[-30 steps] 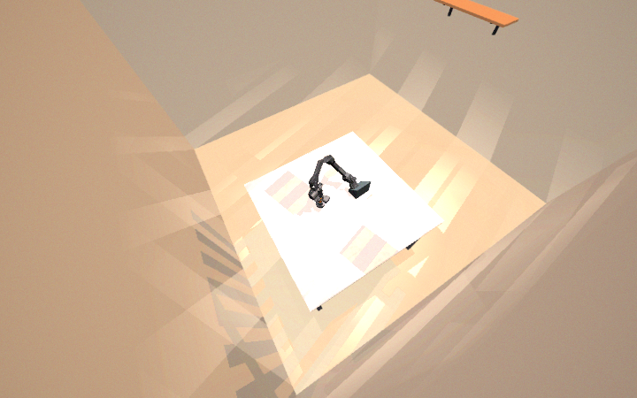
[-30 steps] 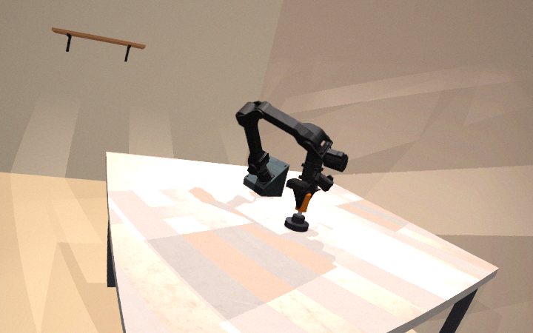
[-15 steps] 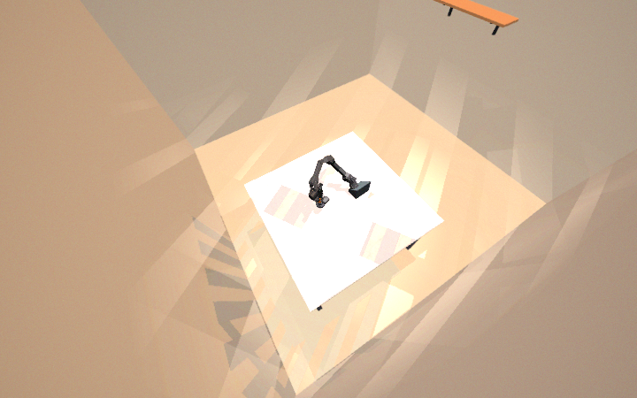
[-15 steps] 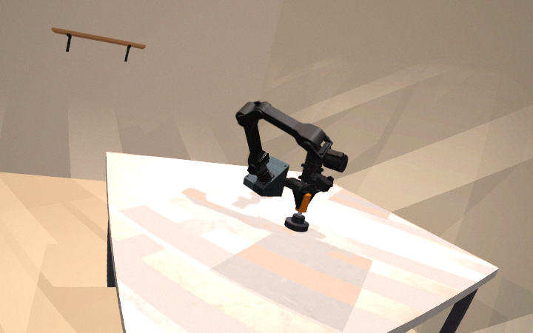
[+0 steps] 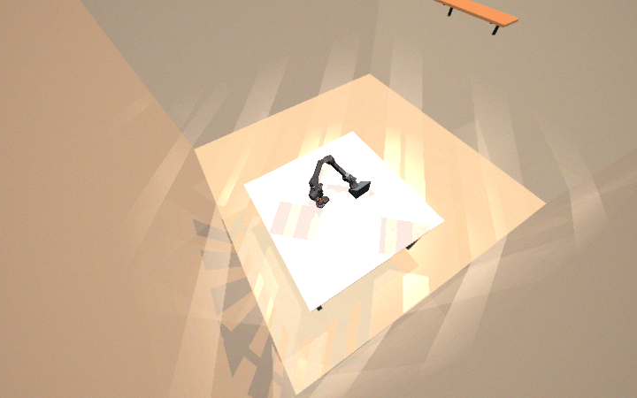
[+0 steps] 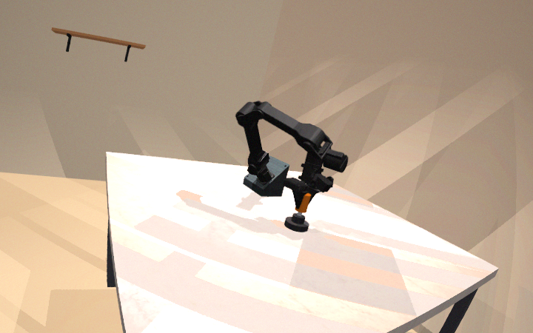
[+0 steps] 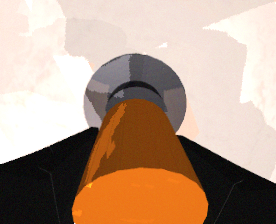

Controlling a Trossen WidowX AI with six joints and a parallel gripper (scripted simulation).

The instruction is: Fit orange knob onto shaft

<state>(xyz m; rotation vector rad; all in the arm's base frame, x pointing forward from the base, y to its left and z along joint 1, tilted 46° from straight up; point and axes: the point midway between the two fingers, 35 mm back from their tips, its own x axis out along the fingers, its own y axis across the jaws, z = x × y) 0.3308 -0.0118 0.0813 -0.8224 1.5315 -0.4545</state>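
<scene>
Right now my gripper tip is 30 mm below the orange knob. The rest, counted from my gripper tip: round pedestal: 40 mm below.
</scene>
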